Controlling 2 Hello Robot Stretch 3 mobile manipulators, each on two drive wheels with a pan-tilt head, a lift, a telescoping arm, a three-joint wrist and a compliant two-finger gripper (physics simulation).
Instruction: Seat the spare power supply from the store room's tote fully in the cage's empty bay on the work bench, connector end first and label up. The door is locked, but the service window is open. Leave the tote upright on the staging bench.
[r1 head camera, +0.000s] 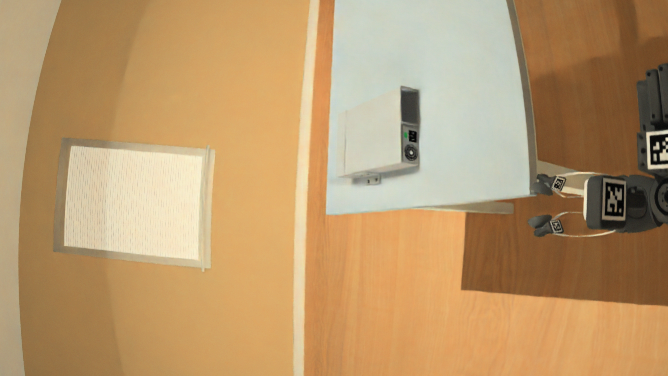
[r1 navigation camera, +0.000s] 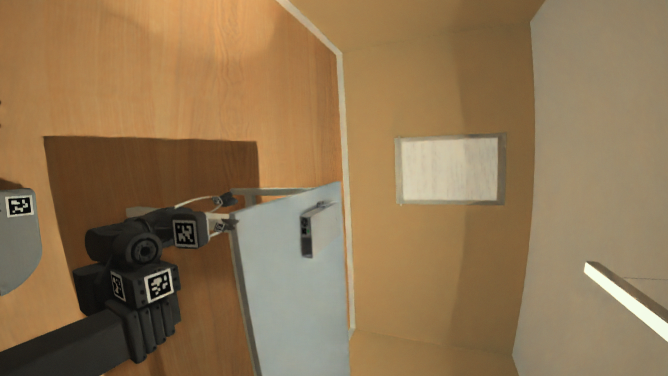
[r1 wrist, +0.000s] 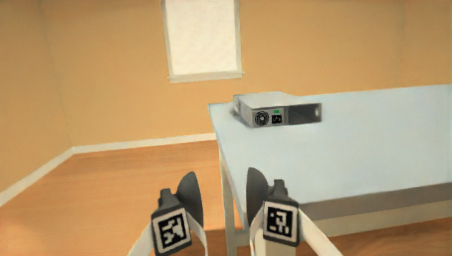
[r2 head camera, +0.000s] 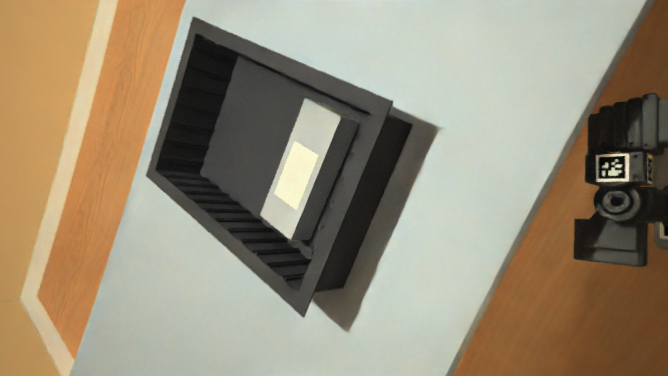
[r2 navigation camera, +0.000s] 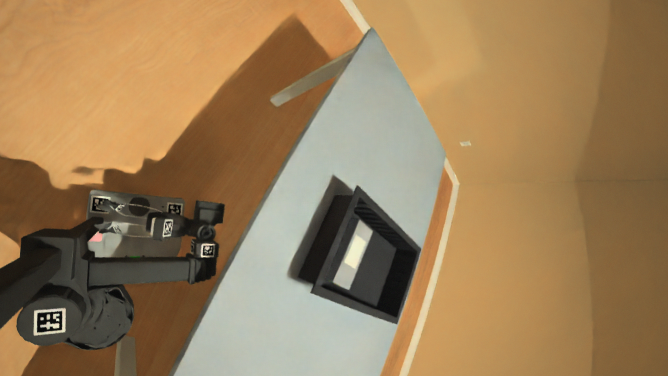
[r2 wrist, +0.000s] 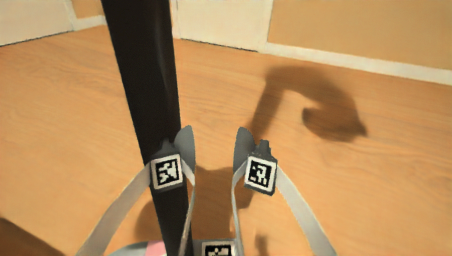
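Note:
The grey cage lies on the work bench, its empty bay beside a fitted supply with a fan and green light. The r1 gripper is open by the bench's near corner, apart from the cage. The black tote stands upright on the staging bench. The spare power supply lies inside, pale label up, near one long wall. The r2 gripper is open over its own base, off the bench.
A bright window is in the wall beyond the work bench. A dark mast rises behind r2's left finger. White doors show at the top of the r2 wrist view. Bench legs stand below the bench tops.

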